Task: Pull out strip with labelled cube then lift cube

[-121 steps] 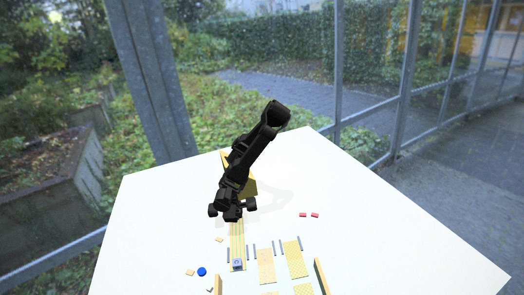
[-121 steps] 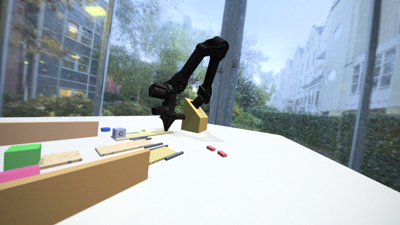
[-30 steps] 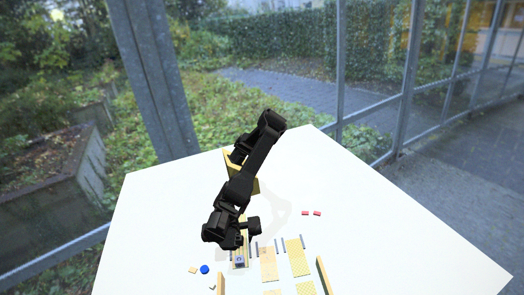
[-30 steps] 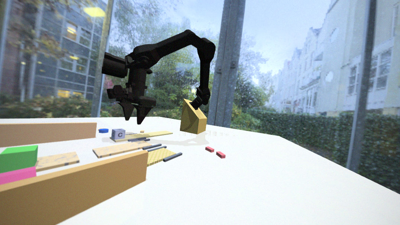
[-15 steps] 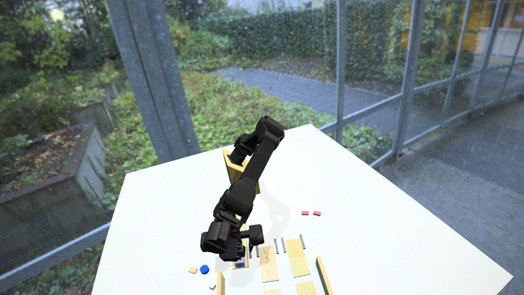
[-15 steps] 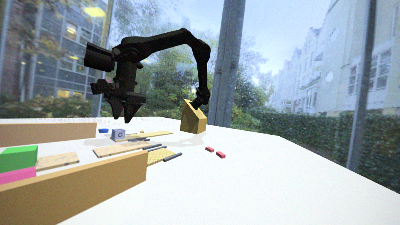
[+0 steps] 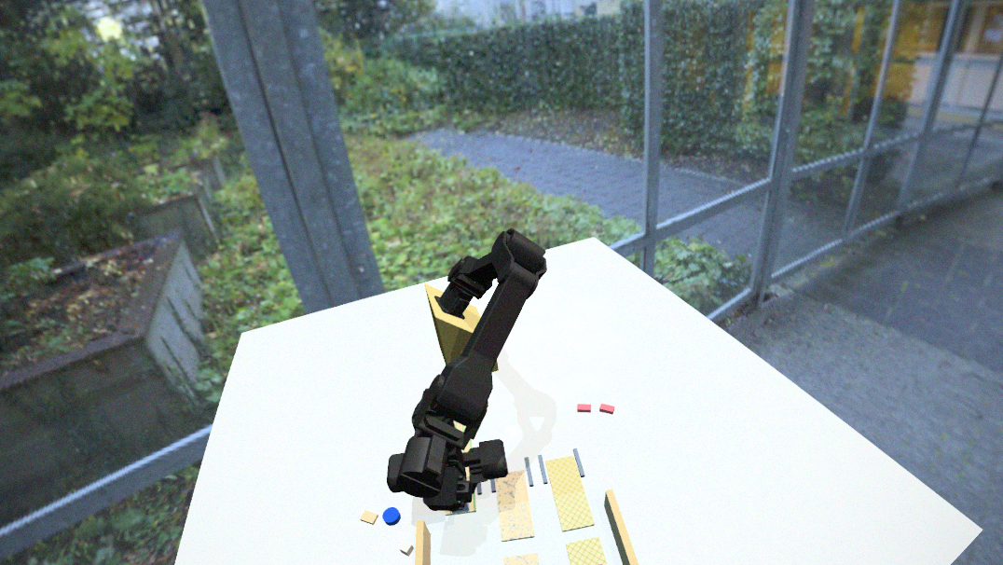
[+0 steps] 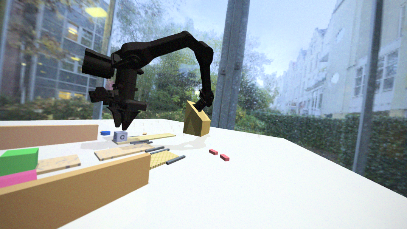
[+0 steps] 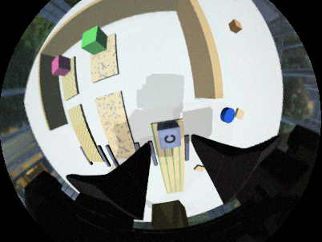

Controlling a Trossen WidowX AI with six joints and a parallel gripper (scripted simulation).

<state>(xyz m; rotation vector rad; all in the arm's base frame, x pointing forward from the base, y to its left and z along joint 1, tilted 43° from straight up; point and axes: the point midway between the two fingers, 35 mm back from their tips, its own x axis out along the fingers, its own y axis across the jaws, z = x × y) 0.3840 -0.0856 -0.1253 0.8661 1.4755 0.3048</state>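
My gripper tip is 3 cm above the grey cube marked c. Also, from my gripper tip: blue disc: 4 cm behind, 12 cm to the right, 4 cm below.
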